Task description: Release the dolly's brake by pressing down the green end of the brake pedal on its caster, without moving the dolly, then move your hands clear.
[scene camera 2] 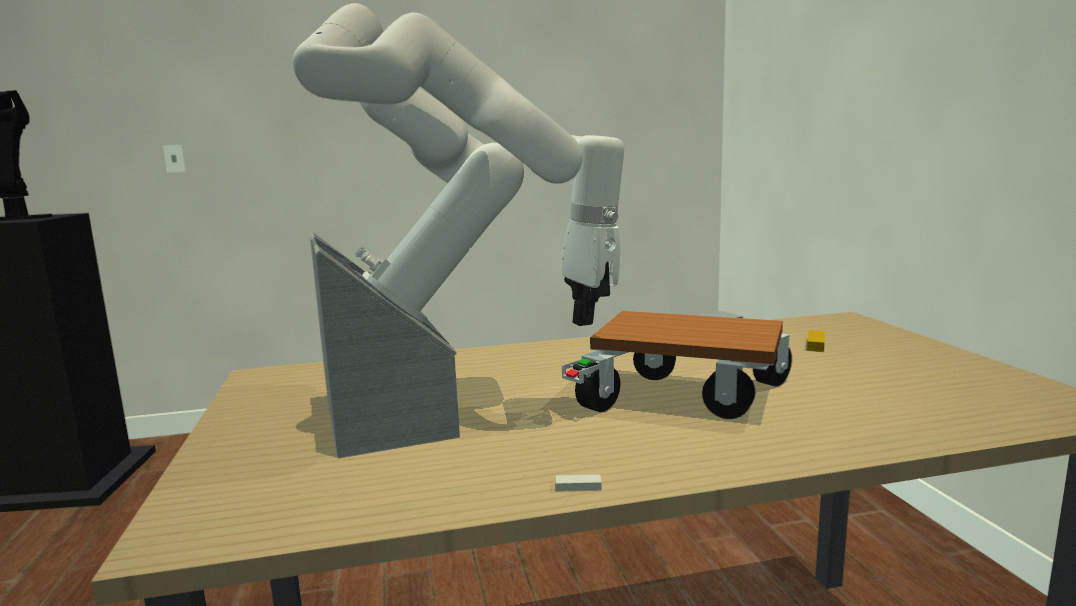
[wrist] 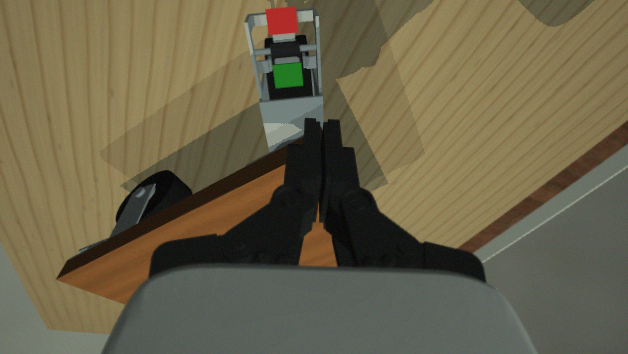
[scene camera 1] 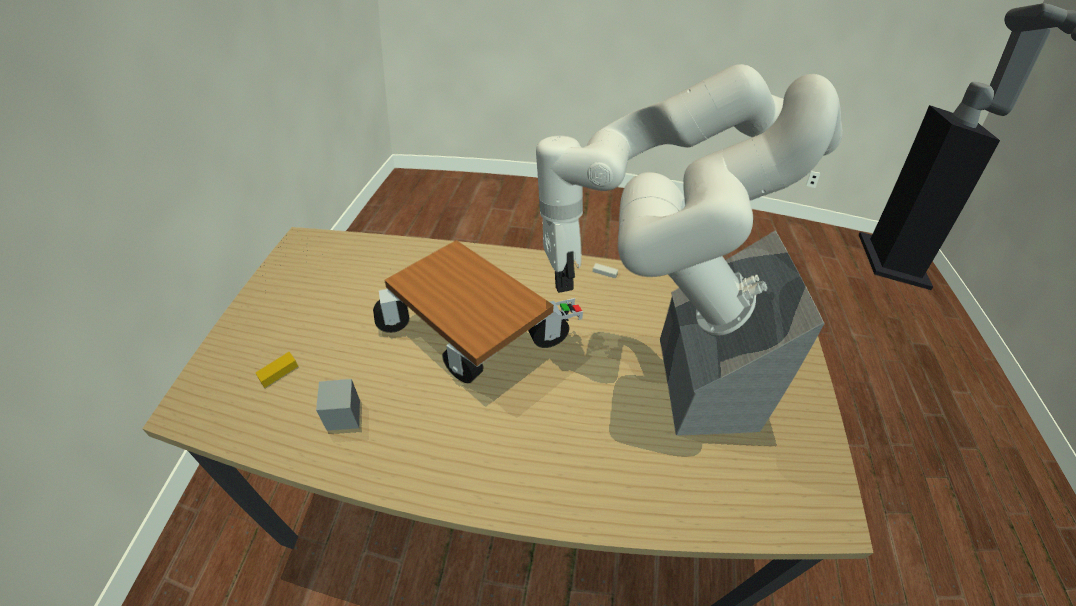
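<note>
The dolly (scene camera 1: 468, 299) (scene camera 2: 688, 334) (wrist: 215, 220) has an orange-brown wooden deck on black-wheeled casters. The brake pedal sits in a grey frame sticking out from the caster at the deck's corner nearest the robot base. Its green end (scene camera 1: 564, 307) (scene camera 2: 584, 362) (wrist: 288, 75) is on the deck side, and its red end (scene camera 1: 577, 307) (scene camera 2: 572, 372) (wrist: 282, 20) is at the outer side. My gripper (scene camera 1: 564, 289) (scene camera 2: 582, 324) (wrist: 319, 142) is shut and empty, pointing down. It hangs above the deck's corner, apart from the pedal. In the wrist view the fingertips show beside the frame's plate, below the green end.
The grey robot pedestal (scene camera 1: 741, 368) (scene camera 2: 391, 376) stands on the table (scene camera 1: 527, 481) (scene camera 2: 338, 511). A white bar (scene camera 1: 605, 270) (scene camera 2: 578, 482) lies near one table edge. A yellow block (scene camera 1: 277, 368) (scene camera 2: 815, 341) and a grey cube (scene camera 1: 338, 405) are beyond the dolly's far side from the base.
</note>
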